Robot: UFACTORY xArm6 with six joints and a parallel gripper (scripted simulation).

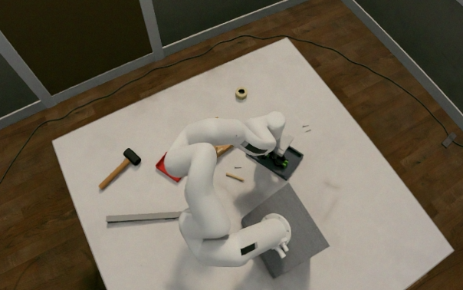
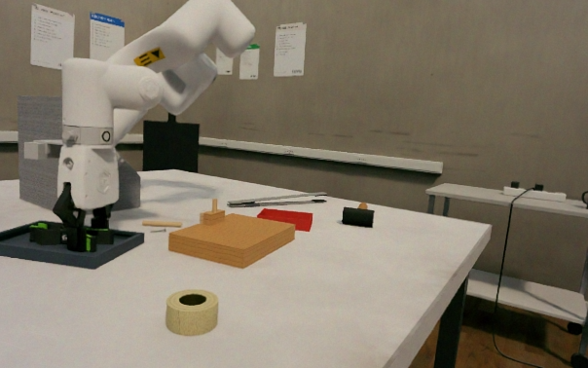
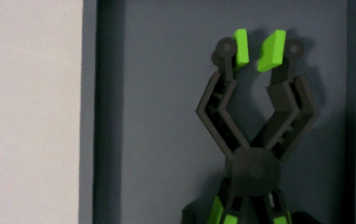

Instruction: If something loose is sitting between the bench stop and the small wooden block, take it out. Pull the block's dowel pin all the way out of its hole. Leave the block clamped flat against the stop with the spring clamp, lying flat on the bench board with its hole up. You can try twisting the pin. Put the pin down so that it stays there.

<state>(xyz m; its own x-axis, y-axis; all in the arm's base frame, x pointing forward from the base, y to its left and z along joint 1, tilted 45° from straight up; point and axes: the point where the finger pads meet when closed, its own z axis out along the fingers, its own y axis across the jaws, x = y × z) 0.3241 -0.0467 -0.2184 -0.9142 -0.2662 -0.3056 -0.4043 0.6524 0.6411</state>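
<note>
My hand is 30 mm past the dark tray, 30 mm to the left of it and 10 mm above it. Also, from my hand: dowel pin: 110 mm ahead, 190 mm to the left, 40 mm above; loose dowel: 30 mm behind, 180 mm to the left, 20 mm below; small wooden block: 110 mm ahead, 190 mm to the left, 20 mm above.
</note>
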